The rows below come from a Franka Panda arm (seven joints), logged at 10 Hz.
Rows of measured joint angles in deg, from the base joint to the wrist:
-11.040 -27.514 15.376 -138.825 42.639 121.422 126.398
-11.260 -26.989 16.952 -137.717 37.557 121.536 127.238
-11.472 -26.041 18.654 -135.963 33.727 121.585 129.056
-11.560 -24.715 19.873 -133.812 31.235 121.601 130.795
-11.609 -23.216 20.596 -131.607 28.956 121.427 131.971
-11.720 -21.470 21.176 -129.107 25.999 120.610 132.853
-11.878 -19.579 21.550 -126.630 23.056 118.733 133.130
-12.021 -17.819 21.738 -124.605 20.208 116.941 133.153
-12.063 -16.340 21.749 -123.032 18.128 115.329 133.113
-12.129 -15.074 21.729 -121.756 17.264 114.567 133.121
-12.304 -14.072 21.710 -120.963 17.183 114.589 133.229
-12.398 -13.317 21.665 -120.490 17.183 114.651 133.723
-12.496 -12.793 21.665 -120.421 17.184 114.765 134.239
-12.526 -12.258 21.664 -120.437 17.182 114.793 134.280
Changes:
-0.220 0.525 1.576 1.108 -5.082 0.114 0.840
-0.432 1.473 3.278 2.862 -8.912 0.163 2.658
-0.520 2.799 4.497 5.013 -11.404 0.179 4.397
-0.569 4.298 5.220 7.218 -13.683 0.005 5.573
-0.680 6.044 5.800 9.718 -16.640 -0.812 6.455
-0.838 7.935 6.174 12.195 -19.583 -2.689 6.732
-0.981 9.695 6.362 14.220 -22.431 -4.481 6.755
-1.023 11.174 6.373 15.793 -24.511 -6.093 6.715
-1.089 12.440 6.353 17.069 -25.375 -6.855 6.723
-1.264 13.442 6.334 17.862 -25.456 -6.833 6.831
-1.358 14.197 6.289 18.335 -25.456 -6.771 7.325
-1.456 14.721 6.289 18.404 -25.455 -6.657 7.841
-1.486 15.256 6.288 18.388 -25.457 -6.629 7.882

